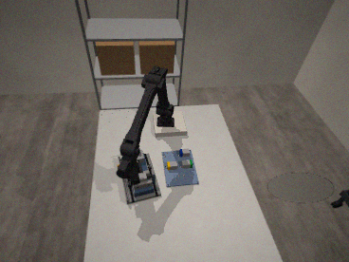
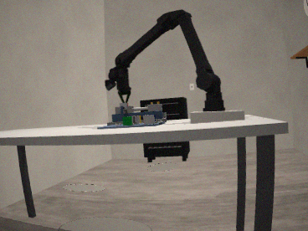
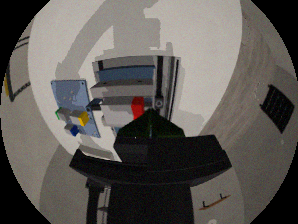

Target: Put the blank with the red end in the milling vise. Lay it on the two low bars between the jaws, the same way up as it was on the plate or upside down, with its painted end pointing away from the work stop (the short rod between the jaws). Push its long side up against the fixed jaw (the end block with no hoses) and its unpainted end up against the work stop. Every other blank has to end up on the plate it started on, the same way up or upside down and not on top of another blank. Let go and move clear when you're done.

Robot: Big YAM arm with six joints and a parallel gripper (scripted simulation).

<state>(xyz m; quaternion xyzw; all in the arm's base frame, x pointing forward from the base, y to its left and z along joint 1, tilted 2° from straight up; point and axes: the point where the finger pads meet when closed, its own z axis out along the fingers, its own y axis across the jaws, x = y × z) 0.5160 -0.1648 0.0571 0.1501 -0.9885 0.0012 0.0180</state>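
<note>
The red-ended blank is 1 cm behind my hand, 4 cm to the left of it and 2 cm below it. Also, from my hand: yellow-ended blank 16 cm behind, 22 cm to the left, 9 cm below; green-ended blank 17 cm behind, 30 cm to the left, 9 cm below; blue plate 16 cm behind, 26 cm to the left, 11 cm below.
</note>
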